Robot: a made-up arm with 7 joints.
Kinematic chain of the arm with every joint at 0, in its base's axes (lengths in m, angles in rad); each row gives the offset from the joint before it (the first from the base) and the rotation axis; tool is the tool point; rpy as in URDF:
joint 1: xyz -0.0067 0.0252 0.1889 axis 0 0.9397 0.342
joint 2: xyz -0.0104 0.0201 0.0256 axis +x
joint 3: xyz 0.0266 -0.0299 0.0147 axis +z
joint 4: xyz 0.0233 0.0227 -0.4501 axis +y
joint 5: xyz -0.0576 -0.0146 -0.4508 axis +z
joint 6: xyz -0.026 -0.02 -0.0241 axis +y
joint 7: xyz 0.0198 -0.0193 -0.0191 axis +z
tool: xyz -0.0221 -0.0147 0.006 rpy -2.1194 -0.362 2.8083
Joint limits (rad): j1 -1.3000..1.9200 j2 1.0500..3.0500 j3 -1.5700..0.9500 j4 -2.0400..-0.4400 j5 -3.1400..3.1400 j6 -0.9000..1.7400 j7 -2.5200..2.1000
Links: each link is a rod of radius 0.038 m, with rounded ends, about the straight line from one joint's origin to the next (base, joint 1, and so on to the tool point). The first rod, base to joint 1, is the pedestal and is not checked.
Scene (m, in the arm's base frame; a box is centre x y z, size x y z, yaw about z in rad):
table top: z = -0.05
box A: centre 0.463 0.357 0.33 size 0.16 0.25 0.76 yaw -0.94
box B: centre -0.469 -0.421 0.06 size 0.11 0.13 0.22 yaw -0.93
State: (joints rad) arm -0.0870 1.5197 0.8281 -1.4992 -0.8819 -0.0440 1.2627
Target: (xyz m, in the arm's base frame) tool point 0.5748 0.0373 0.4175
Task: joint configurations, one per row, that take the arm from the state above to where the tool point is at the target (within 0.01 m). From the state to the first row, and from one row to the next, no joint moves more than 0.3 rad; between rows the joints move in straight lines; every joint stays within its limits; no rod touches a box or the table.
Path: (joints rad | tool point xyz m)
1: -0.1120 1.7768 0.7999 -1.4253 -0.8350 -0.0530 1.1565 | 0.3483 0.5692 0.6688
2: -0.1371 2.0339 0.7717 -1.3515 -0.7882 -0.0620 1.0502 | 0.3214 0.4830 0.7954
3: -0.1621 2.2909 0.7434 -1.2776 -0.7413 -0.0709 0.9440 | 0.2858 0.3692 0.9037
4: -0.1871 2.5480 0.7152 -1.2038 -0.6944 -0.0799 0.8378 | 0.2432 0.2310 0.9864
5: -0.2121 2.8051 0.6870 -1.1299 -0.6475 -0.0889 0.7316 | 0.1963 0.0734 1.0371
6: 0.0441 2.7306 0.7404 -1.4141 -0.7181 -0.0505 0.9127 | 0.4226 0.0484 0.8713
7: 0.3003 2.6562 0.7938 -1.6982 -0.7886 -0.0121 1.0939 | 0.5515 0.0391 0.6484
8: 0.5565 2.5817 0.8472 -1.9823 -0.8592 0.0263 1.2750 | 0.5748 0.0373 0.4175

